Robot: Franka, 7 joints.
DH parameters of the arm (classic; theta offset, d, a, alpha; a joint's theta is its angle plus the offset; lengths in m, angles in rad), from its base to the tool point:
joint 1: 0 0.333 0 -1.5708
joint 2: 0 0 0 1.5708
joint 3: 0 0.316 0.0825 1.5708
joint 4: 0 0 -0.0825 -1.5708
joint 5: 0 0.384 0 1.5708
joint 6: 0 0 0.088 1.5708
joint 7: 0 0.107 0 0
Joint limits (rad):
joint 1: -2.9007..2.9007
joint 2: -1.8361..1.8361
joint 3: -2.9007..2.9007
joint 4: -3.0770..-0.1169
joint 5: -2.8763..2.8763
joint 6: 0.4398..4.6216
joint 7: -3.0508..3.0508
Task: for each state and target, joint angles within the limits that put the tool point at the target. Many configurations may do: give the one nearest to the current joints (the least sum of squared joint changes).
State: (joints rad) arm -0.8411 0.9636 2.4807 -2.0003 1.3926 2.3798 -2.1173
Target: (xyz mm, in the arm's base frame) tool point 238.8 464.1 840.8
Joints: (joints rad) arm -0.5145 0.6008 2.1063 -1.5557 1.3850 2.4879 -2.1173
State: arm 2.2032 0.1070 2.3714 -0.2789 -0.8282 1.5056 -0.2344
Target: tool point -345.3 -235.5 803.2
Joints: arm 2.0391 0.2651 2.1569 -1.1655 -0.6425 0.8495 -0.2344
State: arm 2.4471 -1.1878 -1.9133 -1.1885 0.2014 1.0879 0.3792
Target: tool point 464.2 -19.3 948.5
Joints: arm 2.2917 -0.5619 -1.5369 -0.5333 0.3839 1.4071 0.3792
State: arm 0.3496 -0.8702 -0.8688 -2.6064 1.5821 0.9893 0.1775
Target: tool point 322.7 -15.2 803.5
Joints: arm 0.5467 -0.6351 -0.5987 -2.0464 1.7842 1.1792 0.1775
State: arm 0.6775 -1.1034 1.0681 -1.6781 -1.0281 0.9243 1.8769
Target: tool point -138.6 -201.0 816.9
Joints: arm 1.0907 -1.4760 0.3318 -1.7028 -1.0860 0.7213 1.8769
